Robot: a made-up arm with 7 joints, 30 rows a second.
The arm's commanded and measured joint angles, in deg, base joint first. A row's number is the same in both.
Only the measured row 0 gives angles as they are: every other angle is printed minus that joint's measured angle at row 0.
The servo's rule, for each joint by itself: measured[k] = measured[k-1] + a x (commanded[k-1-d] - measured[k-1]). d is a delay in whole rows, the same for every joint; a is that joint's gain. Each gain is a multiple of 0.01, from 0.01 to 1. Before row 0 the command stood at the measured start. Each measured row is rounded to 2 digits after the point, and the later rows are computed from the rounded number. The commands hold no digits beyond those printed.
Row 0, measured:
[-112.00, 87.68, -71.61, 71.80, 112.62, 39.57, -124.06]
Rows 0 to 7, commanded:
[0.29, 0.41, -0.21, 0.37, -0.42, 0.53, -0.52]
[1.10, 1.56, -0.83, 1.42, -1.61, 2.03, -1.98]
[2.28, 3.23, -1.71, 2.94, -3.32, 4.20, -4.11]
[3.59, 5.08, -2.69, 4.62, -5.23, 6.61, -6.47]
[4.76, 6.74, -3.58, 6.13, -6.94, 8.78, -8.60]
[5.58, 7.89, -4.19, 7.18, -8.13, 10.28, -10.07]
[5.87, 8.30, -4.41, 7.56, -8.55, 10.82, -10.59]
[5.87, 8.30, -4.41, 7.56, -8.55, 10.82, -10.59]
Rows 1 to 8, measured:
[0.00, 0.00, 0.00, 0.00, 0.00, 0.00, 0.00]
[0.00, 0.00, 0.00, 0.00, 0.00, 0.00, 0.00]
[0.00, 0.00, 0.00, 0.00, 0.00, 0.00, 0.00]
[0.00, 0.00, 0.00, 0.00, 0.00, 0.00, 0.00]
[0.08, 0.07, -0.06, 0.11, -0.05, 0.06, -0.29]
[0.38, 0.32, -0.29, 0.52, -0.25, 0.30, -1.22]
[0.93, 0.81, -0.72, 1.27, -0.65, 0.77, -2.81]
[1.70, 1.54, -1.31, 2.31, -1.25, 1.47, -4.82]
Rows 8 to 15, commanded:
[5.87, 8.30, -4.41, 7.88, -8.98, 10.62, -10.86]
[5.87, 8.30, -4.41, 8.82, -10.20, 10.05, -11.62]
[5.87, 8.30, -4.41, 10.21, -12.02, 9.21, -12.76]
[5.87, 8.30, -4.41, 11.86, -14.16, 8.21, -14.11]
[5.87, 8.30, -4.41, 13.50, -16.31, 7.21, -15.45]
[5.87, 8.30, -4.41, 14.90, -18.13, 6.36, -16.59]
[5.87, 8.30, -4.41, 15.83, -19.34, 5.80, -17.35]
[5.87, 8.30, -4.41, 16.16, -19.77, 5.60, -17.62]
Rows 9 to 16, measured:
[2.59, 2.42, -1.99, 3.49, -1.99, 2.35, -6.90]
[3.46, 3.35, -2.65, 4.63, -2.79, 3.30, -8.64]
[4.16, 4.19, -3.18, 5.54, -3.54, 4.20, -9.71]
[4.66, 4.89, -3.55, 6.17, -4.19, 4.99, -10.19]
[5.01, 5.47, -3.81, 6.70, -4.81, 5.67, -10.56]
[5.26, 5.95, -3.99, 7.36, -5.51, 6.20, -11.14]
[5.44, 6.35, -4.12, 8.24, -6.36, 6.56, -12.03]
[5.56, 6.68, -4.21, 9.36, -7.37, 6.76, -13.17]

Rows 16 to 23, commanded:
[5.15, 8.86, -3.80, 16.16, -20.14, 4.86, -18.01]
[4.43, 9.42, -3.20, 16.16, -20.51, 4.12, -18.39]
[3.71, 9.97, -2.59, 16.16, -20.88, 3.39, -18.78]
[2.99, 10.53, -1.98, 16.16, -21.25, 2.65, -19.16]
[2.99, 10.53, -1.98, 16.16, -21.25, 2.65, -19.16]
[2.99, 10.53, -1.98, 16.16, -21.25, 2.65, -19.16]
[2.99, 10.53, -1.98, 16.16, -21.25, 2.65, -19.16]
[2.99, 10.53, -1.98, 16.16, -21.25, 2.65, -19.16]
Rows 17 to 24, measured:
[5.65, 6.96, -4.27, 10.64, -8.53, 6.81, -14.42]
[5.71, 7.19, -4.31, 11.96, -9.78, 6.76, -15.61]
[5.76, 7.38, -4.34, 13.16, -11.02, 6.64, -16.57]
[5.79, 7.54, -4.36, 14.09, -12.16, 6.52, -17.15]
[5.60, 7.76, -4.19, 14.73, -13.20, 6.32, -17.62]
[5.26, 8.04, -3.89, 15.17, -14.15, 6.06, -18.04]
[4.81, 8.37, -3.50, 15.48, -15.02, 5.74, -18.45]
[4.28, 8.74, -3.04, 15.69, -15.83, 5.37, -18.84]

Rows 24 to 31, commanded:
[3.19, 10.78, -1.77, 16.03, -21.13, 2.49, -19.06]
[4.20, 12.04, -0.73, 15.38, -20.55, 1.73, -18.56]
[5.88, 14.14, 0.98, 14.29, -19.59, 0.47, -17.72]
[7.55, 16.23, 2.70, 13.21, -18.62, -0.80, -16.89]
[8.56, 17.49, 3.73, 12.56, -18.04, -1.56, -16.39]
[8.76, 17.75, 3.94, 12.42, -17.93, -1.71, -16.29]
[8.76, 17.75, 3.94, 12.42, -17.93, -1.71, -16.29]
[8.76, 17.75, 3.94, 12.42, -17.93, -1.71, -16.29]
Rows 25 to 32, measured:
[3.91, 9.04, -2.72, 15.84, -16.53, 5.04, -19.02]
[3.64, 9.29, -2.50, 15.94, -17.14, 4.75, -19.10]
[3.45, 9.50, -2.34, 16.01, -17.67, 4.50, -19.13]
[3.32, 9.68, -2.23, 16.06, -18.14, 4.28, -19.15]
[3.28, 9.87, -2.09, 16.05, -18.53, 4.07, -19.10]
[3.55, 10.24, -1.68, 15.84, -18.79, 3.79, -18.80]
[4.23, 10.90, -0.88, 15.36, -18.89, 3.39, -18.21]
[5.19, 11.81, 0.19, 14.69, -18.85, 2.89, -17.48]

